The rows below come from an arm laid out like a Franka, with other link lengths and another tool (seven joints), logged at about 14 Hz.
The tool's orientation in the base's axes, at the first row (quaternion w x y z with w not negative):
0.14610, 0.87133, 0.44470, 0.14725
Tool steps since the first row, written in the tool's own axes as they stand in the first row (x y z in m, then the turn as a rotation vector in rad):
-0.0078, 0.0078, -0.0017, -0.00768, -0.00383, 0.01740
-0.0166, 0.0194, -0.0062, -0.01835, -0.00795, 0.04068
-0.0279, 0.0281, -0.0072, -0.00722, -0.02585, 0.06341
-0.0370, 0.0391, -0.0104, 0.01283, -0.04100, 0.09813
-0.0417, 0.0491, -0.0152, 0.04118, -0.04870, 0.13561
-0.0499, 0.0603, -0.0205, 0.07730, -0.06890, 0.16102
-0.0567, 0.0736, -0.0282, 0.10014, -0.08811, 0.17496
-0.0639, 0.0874, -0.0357, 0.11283, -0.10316, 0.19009
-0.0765, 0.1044, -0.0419, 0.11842, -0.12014, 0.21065
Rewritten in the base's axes. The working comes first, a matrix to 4 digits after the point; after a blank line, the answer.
The tool's axes in the first row as the columns of a matrix, in the base's axes (used below as rounded here):
0.5611, 0.7319, 0.3865
0.8180, -0.5618, -0.1236
0.1267, 0.3856, -0.9139

0.0007, -0.0106, 0.0036, -0.00039, -0.00628, -0.01835
0.0025, -0.0237, 0.0110, -0.00039, -0.01557, -0.04257
0.0021, -0.0377, 0.0139, 0.00154, 0.00078, -0.06883
0.0038, -0.0509, 0.0199, 0.01512, 0.02140, -0.10387
0.0067, -0.0598, 0.0275, 0.03988, 0.04428, -0.13750
0.0082, -0.0722, 0.0357, 0.05518, 0.08204, -0.16393
0.0112, -0.0842, 0.0470, 0.05932, 0.10979, -0.18118
0.0143, -0.0970, 0.0582, 0.06128, 0.12676, -0.19921
0.0173, -0.1161, 0.0689, 0.05993, 0.13833, -0.22384

